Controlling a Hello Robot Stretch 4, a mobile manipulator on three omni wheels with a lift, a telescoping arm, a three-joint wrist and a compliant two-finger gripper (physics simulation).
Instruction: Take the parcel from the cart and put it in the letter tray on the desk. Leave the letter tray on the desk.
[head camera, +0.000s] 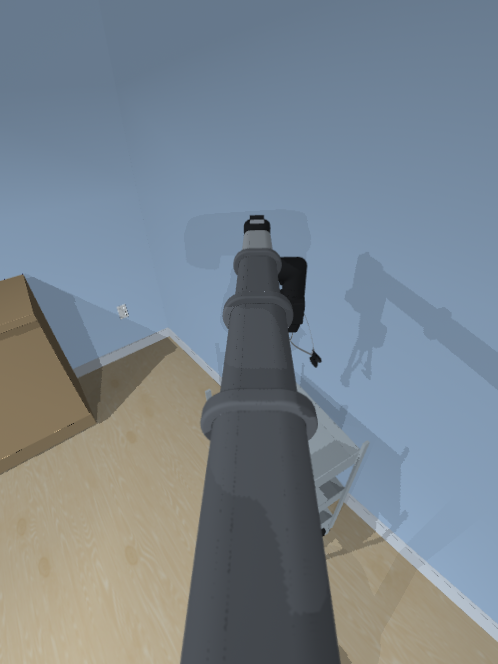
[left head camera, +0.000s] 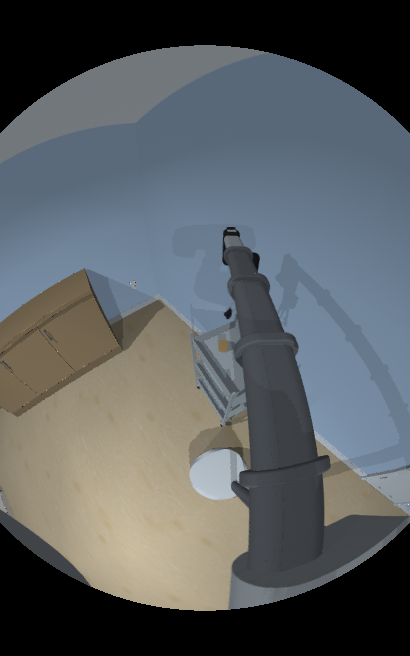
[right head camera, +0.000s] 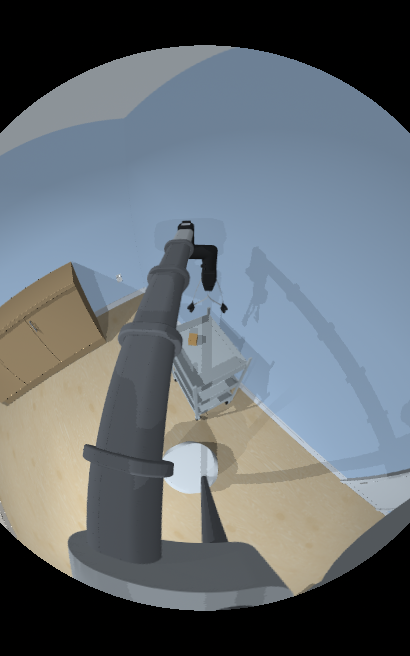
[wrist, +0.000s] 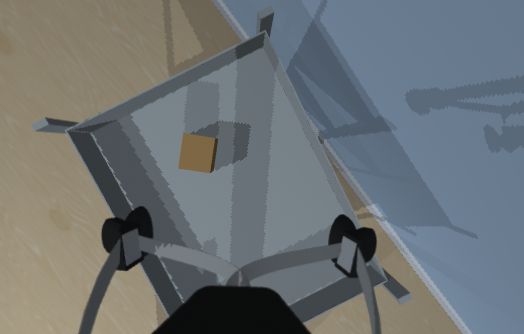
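Pixels of known places: gripper, fingertip midpoint: (right head camera: 206, 311) (wrist: 242, 230); robot's base at its link origin: (left head camera: 217, 472) (right head camera: 190, 466).
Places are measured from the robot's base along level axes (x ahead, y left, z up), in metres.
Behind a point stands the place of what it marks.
Observation:
The parcel, a small orange-brown box (left head camera: 223, 345) @[y -0.010, x 0.744, z 0.684 m] (right head camera: 193, 339) @[y -0.015, x 0.741, z 0.684 m] (wrist: 196, 153) @[y -0.007, x 0.764, z 0.685 m], sits on the top tray of the grey cart (left head camera: 210, 331) @[y 0.067, x 0.851, z 0.690 m] (right head camera: 236, 368) @[y -0.257, x 0.546, z 0.690 m] (wrist: 170, 81) @[y 0.035, x 0.870, z 0.694 m]. In the wrist view it is left of the tray's middle. My gripper (right head camera: 207, 308) @[y -0.087, x 0.714, z 0.943 m] (wrist: 242, 230) @[y -0.087, x 0.714, z 0.943 m] is open and empty, pointing down and high above the cart. In the wrist view the fingertips are below the parcel in the picture, one on each side. In the head camera view the arm hides the parcel and much of the cart. The desk and the letter tray do not show in these views.
A brown cabinet (head camera: 42, 386) @[y 1.153, x 1.065, z 0.467 m] (left head camera: 75, 335) @[y 1.305, x 0.936, z 0.526 m] (right head camera: 55, 330) @[y 1.354, x 0.895, z 0.515 m] stands at the left. A round white stool (left head camera: 215, 475) @[y 0.023, x -0.010, z 0.187 m] (right head camera: 190, 467) @[y -0.011, x 0.002, z 0.187 m] stands on the floor on the near side of the cart. The blue wall (head camera: 375, 187) @[y -0.304, x 0.885, z 1.398 m] (wrist: 465, 150) @[y -0.387, x 0.791, z 0.754 m] is close behind the cart.

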